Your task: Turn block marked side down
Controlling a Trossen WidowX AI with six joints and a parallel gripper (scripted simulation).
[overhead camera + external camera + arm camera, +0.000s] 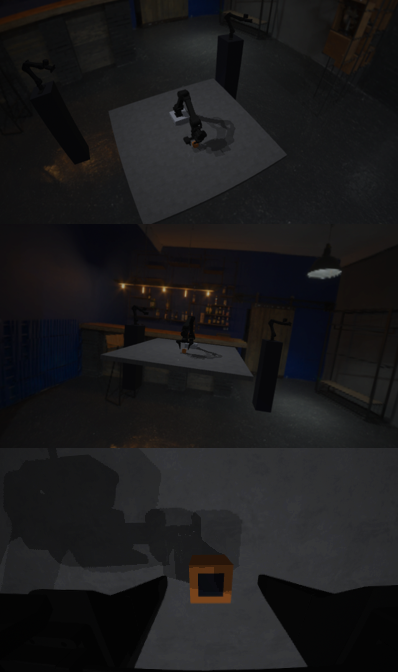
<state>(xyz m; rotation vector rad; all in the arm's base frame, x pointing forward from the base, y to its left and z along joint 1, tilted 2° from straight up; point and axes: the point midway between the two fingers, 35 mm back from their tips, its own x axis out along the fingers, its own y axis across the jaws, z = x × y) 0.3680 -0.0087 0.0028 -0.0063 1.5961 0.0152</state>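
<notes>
My gripper tip is 10 mm above the small orange block.
</notes>
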